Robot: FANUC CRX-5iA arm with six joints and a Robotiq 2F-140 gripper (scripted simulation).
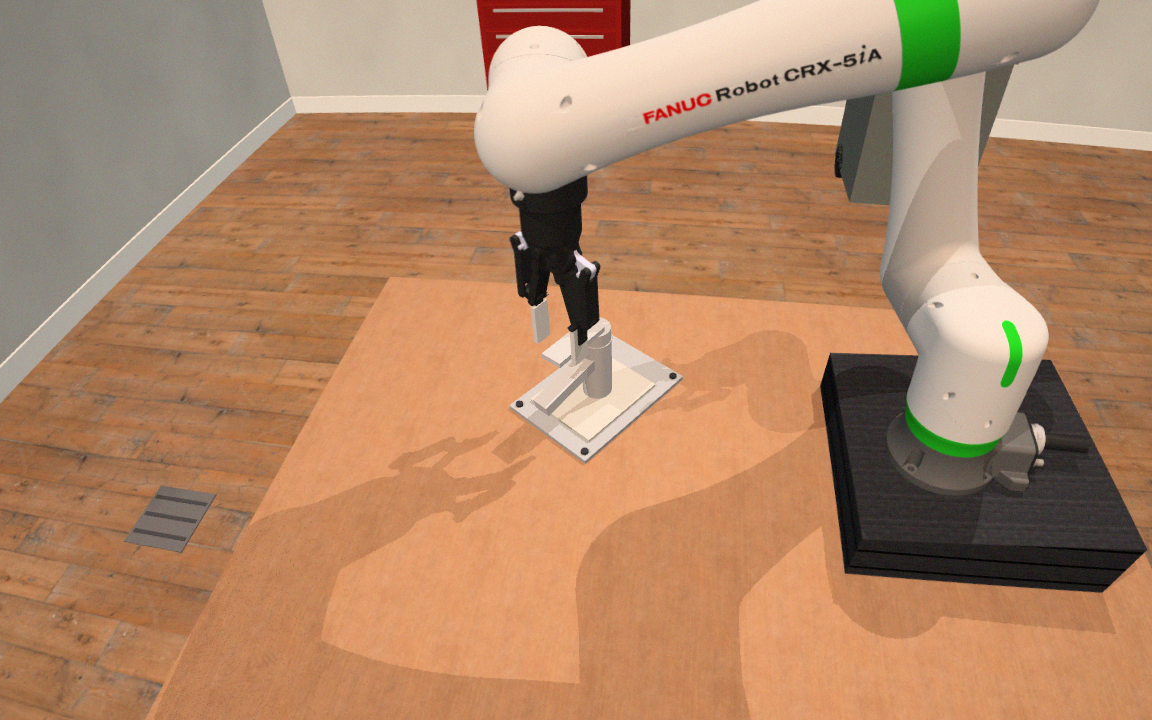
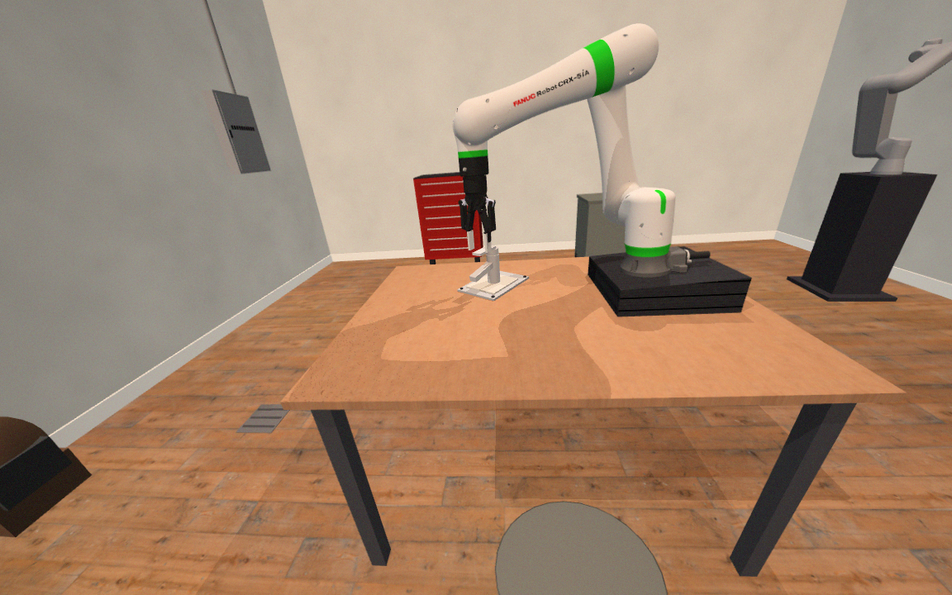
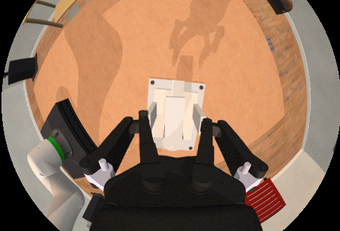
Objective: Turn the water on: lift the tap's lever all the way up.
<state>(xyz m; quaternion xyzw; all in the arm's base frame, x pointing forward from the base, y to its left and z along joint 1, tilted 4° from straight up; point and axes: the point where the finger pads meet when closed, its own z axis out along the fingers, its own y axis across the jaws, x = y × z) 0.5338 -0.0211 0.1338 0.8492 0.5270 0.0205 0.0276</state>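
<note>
My hand is 1 cm past the lever, 3 cm to the left of it and 4 cm above it. From my hand the other things lie so: tap 2 cm behind, 5 cm to the right, 9 cm below.
</note>
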